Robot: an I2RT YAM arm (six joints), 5 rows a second.
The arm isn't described. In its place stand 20 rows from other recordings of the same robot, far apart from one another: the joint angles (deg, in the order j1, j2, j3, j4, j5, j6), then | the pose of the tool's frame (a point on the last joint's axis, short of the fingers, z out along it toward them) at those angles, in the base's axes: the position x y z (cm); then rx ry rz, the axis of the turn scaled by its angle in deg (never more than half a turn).
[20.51 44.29 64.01 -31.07 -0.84 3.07] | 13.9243, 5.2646, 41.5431, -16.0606, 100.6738, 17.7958
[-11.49 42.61 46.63 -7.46 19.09 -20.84] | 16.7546, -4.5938, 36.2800, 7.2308, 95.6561, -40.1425
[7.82 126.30 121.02 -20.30 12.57 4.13] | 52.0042, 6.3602, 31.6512, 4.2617, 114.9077, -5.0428
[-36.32 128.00 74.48 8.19 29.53 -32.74] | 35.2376, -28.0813, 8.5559, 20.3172, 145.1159, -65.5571
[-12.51 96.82 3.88 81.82 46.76 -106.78] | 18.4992, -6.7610, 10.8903, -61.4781, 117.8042, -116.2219
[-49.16 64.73 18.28 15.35 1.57 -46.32] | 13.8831, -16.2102, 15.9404, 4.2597, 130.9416, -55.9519
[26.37 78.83 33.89 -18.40 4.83 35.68] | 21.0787, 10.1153, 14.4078, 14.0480, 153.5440, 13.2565
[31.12 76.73 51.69 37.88 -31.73 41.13] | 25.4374, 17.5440, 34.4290, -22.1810, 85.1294, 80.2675
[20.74 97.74 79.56 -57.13 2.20 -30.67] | 31.3617, 11.7295, 24.9669, -71.4068, 149.2835, -5.0116
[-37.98 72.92 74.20 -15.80 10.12 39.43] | 22.6014, -18.4390, 40.3976, 70.7156, 76.8339, -8.2034
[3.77 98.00 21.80 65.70 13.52 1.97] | 28.0185, 1.0122, 13.1524, 8.2724, 99.9721, -7.6613
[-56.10 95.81 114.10 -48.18 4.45 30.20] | 19.5955, -29.6564, 45.5437, 84.6600, 86.3376, -20.2533
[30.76 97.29 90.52 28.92 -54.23 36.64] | 32.1800, 22.5141, 44.1813, -49.3799, 72.2741, 87.1223
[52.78 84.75 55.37 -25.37 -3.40 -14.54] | 18.0984, 24.1756, 21.9028, -82.4021, 121.2499, 19.3656
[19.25 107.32 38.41 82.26 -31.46 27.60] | 31.8906, 13.1048, 18.2630, -22.1661, 80.2727, 59.7265
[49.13 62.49 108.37 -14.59 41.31 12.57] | 9.0816, 6.9037, 61.7622, 18.2707, 65.6513, 33.2907
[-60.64 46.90 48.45 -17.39 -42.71 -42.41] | 10.8935, -14.4393, 34.5531, -13.2864, 103.0484, -34.7148
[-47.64 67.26 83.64 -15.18 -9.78 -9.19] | 16.9643, -17.7068, 48.5921, 22.3533, 88.1324, -37.1985
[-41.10 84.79 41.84 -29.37 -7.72 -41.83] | 19.1100, -16.0361, 14.9279, -2.7231, 161.4642, -8.4648
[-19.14 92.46 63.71 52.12 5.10 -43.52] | 35.3673, -12.6096, 35.5438, -10.1474, 69.4425, -58.0575
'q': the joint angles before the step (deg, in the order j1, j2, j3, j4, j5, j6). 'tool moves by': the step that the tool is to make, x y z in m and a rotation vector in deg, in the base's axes. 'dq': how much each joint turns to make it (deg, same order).
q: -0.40, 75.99, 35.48, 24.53, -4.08, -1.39
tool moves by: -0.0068, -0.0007, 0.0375, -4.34, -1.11, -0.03
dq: 0.00, -5.51, 5.05, -9.67, 1.19, -4.17
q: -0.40, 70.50, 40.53, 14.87, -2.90, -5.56
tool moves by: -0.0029, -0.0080, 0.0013, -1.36, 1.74, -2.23
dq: -1.52, -0.81, 0.56, -3.13, 1.07, -1.15
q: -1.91, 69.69, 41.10, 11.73, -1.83, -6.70
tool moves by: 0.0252, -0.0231, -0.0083, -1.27, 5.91, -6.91
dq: -3.79, 7.38, 5.60, -4.03, 3.50, -0.50
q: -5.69, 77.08, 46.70, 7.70, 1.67, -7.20
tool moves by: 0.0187, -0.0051, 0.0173, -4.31, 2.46, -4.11
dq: 0.05, 3.60, 7.64, -5.87, 5.62, -2.50
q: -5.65, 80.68, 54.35, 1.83, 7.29, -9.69
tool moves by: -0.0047, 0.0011, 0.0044, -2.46, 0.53, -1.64
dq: 0.44, -1.25, 0.01, -1.33, 2.93, -1.43
